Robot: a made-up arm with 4 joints.
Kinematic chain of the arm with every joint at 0, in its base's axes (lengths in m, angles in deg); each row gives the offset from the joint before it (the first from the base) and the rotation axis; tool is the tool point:
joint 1: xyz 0 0 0.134 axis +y
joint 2: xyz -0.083 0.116 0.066 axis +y
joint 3: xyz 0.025 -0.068 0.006 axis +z
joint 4: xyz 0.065 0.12 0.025 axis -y
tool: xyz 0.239 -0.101 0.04
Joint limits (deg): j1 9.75..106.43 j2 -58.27..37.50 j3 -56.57..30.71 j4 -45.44..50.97
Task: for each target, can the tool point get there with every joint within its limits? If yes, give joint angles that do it. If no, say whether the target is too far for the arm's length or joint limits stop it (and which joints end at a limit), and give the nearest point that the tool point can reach.
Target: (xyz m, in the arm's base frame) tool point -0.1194 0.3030 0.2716
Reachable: no: joint limits stop it (at a limit: joint 1, joint 2, joint 3, joint 4) | nearest point -0.1726 0.1977 0.1436 | short by 0.174 m
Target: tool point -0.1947 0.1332 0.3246
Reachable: no: joint limits stop it (at a limit: joint 1, joint 2, joint 3, joint 4) | nearest point -0.1367 0.1585 0.5036 | short by 0.190 m
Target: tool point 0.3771 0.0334 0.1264
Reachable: yes | joints 82.64 -40.31 -6.89 18.37
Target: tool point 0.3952 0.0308 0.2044
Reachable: yes | joints 90.00 -48.51 -9.01 37.64
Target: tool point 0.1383 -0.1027 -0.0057
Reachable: yes | joints 54.88 -6.22 -35.20 -32.33
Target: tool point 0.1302 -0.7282 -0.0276
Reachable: no: too far | nearest point 0.1275 -0.1980 -0.0137 | short by 0.530 m
